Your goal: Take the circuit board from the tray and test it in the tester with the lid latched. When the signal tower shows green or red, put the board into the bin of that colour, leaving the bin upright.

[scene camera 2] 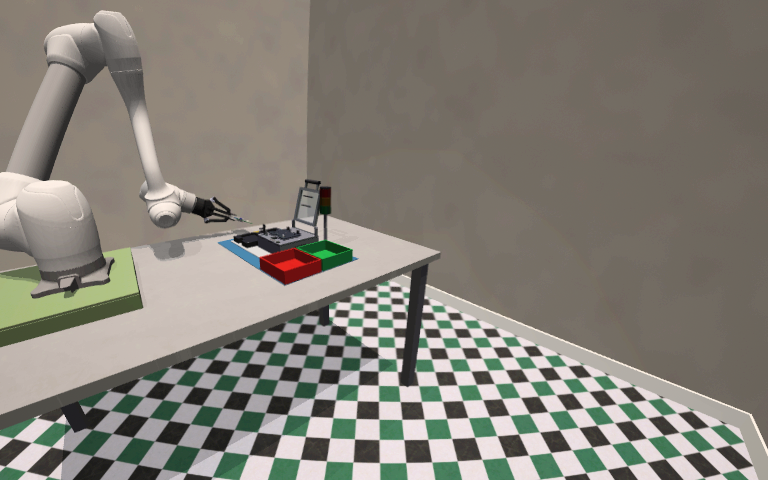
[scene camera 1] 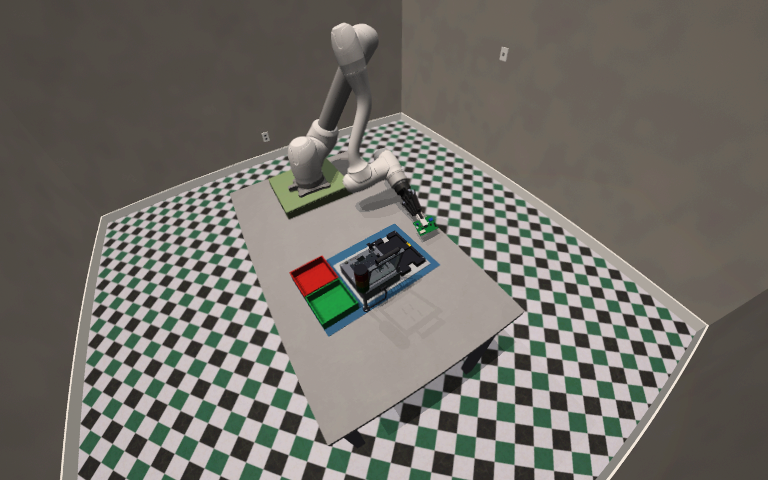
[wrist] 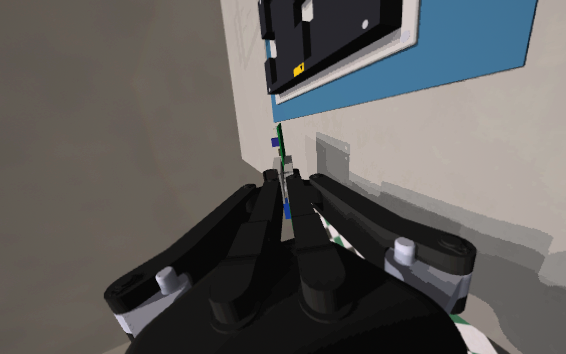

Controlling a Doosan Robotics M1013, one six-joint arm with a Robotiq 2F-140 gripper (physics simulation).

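Seen in the pictures: gripper, fingertip midpoint: (scene camera 2: 242,220) (scene camera 1: 425,225) (wrist: 284,167); arm's base, origin of the base link: (scene camera 2: 77,277) (scene camera 1: 311,184).
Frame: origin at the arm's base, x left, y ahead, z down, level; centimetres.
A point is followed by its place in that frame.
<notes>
My gripper (scene camera 1: 421,218) {x 37.8, y 59.6, z -1.1 cm} (scene camera 2: 243,219) {x 37.8, y 59.6, z -1.1 cm} (wrist: 284,167) {x 37.8, y 59.6, z -1.1 cm} is shut on the green circuit board (scene camera 1: 428,227) {x 39.1, y 60.5, z -0.3 cm} (wrist: 281,141) {x 34.3, y 58.1, z -2.0 cm}, which sticks out past the fingertips above the table's far edge, beside the black tray (scene camera 1: 390,243) {x 20.6, y 58.0, z 3.8 cm} (scene camera 2: 245,240) {x 16.2, y 55.0, z 2.6 cm} (wrist: 335,35) {x 25.1, y 58.0, z 3.8 cm}. In the wrist view the board is nearly edge-on. The grey tester (scene camera 1: 352,272) {x -2.0, y 68.5, z -0.5 cm} (scene camera 2: 273,243) {x -0.7, y 61.4, z 0.2 cm} has its lid (scene camera 2: 307,207) {x 7.1, y 80.0, z -10.5 cm} raised. The signal tower (scene camera 1: 361,276) {x -3.4, y 85.1, z -19.1 cm} (scene camera 2: 325,200) {x -4.8, y 82.1, z -15.2 cm} stands next to it; no lamp looks brightly lit. The red bin (scene camera 1: 314,276) {x -16.6, y 59.0, z 5.0 cm} (scene camera 2: 290,263) {x -11.7, y 63.4, z 5.0 cm} and green bin (scene camera 1: 331,302) {x -14.2, y 74.6, z 5.0 cm} (scene camera 2: 336,258) {x -22.2, y 76.5, z 2.3 cm} stand upright, side by side, and look empty.
The tray, tester and bins stand on a blue mat (scene camera 1: 431,262) {x 32.1, y 75.1, z 5.4 cm} (wrist: 472,50) {x 28.1, y 47.7, z 5.4 cm} on the grey table (scene camera 1: 362,362) {x -12.8, y 102.1, z 5.6 cm} (scene camera 2: 198,288) {x -13.9, y 31.9, z 5.6 cm}. The raised lid and signal tower rise above the other fixtures. The arm's base stands on a green block (scene camera 1: 282,190) {x -16.4, y -3.8, z 0.8 cm} (scene camera 2: 121,268) {x 0.4, y 11.5, z -0.2 cm}.
</notes>
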